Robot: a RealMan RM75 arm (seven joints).
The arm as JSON. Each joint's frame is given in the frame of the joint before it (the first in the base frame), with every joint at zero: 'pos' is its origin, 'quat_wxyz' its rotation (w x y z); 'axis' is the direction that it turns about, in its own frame. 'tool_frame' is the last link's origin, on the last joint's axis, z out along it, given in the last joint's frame.
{
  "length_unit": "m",
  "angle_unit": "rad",
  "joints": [
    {
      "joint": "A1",
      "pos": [
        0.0,
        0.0,
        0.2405
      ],
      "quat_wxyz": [
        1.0,
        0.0,
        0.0,
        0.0
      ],
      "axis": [
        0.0,
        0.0,
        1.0
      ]
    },
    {
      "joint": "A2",
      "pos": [
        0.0,
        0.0,
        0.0
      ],
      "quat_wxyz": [
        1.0,
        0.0,
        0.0,
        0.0
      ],
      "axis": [
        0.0,
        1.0,
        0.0
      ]
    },
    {
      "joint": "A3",
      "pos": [
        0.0,
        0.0,
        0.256
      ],
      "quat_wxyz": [
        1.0,
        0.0,
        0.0,
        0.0
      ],
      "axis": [
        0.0,
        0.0,
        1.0
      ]
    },
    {
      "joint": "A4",
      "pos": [
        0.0,
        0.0,
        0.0
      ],
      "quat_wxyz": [
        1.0,
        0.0,
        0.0,
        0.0
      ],
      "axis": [
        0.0,
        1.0,
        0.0
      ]
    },
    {
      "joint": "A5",
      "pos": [
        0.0,
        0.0,
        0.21
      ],
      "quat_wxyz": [
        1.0,
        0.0,
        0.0,
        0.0
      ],
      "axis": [
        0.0,
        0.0,
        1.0
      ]
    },
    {
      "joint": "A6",
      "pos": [
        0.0,
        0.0,
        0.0
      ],
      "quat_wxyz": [
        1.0,
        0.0,
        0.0,
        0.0
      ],
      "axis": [
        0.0,
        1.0,
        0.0
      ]
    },
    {
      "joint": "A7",
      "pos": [
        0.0,
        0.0,
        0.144
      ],
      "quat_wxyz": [
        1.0,
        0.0,
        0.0,
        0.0
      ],
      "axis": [
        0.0,
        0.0,
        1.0
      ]
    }
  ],
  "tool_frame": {
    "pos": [
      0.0,
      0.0,
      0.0
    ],
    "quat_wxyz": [
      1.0,
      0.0,
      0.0,
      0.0
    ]
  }
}
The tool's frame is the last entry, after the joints.
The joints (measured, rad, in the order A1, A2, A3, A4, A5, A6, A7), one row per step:
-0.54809 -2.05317 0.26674 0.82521 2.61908 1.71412 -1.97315
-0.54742 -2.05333 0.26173 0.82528 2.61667 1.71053 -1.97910
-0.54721 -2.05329 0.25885 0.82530 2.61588 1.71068 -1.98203
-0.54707 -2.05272 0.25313 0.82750 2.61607 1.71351 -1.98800
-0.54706 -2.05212 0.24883 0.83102 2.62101 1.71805 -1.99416
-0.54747 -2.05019 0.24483 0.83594 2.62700 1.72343 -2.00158
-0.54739 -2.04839 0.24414 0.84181 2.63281 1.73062 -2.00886
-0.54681 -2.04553 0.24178 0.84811 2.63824 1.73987 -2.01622
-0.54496 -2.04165 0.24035 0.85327 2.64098 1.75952 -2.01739
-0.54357 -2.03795 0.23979 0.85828 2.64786 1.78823 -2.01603
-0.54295 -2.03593 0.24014 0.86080 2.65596 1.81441 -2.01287
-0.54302 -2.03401 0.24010 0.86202 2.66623 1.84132 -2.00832
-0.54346 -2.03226 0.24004 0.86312 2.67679 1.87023 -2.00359
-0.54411 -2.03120 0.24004 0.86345 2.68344 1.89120 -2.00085
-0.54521 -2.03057 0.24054 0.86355 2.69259 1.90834 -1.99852
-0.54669 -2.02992 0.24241 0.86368 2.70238 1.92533 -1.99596
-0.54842 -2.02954 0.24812 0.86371 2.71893 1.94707 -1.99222
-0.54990 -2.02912 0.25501 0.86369 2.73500 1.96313 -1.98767
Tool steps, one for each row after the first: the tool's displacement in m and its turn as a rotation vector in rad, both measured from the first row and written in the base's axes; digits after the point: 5 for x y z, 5 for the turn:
-0.00054 0.00030 0.00050 0.00762 -0.00349 0.00880
-0.00066 0.00027 0.00076 0.01007 -0.00630 0.01283
-0.00086 0.00007 0.00182 0.01346 -0.01036 0.02009
-0.00128 -0.00058 0.00284 0.01207 -0.01080 0.02750
-0.00180 -0.00104 0.00465 0.01062 -0.00918 0.03540
-0.00209 -0.00175 0.00633 0.00604 -0.00659 0.04149
-0.00253 -0.00270 0.00865 0.00233 -0.00514 0.04826
-0.00212 -0.00485 0.01092 -0.00768 -0.00963 0.04680
-0.00101 -0.00818 0.01268 -0.02784 -0.01629 0.04152
0.00028 -0.01144 0.01321 -0.04995 -0.02303 0.03517
0.00164 -0.01486 0.01347 -0.07447 -0.02993 0.02815
0.00330 -0.01843 0.01369 -0.10071 -0.03835 0.02053
0.00474 -0.02089 0.01377 -0.11951 -0.04589 0.01513
0.00576 -0.02308 0.01362 -0.13796 -0.04991 0.01160
0.00687 -0.02518 0.01345 -0.15773 -0.05274 0.00738
0.00804 -0.02831 0.01281 -0.18851 -0.05279 0.00250
0.00866 -0.03089 0.01225 -0.21563 -0.04881 -0.00202

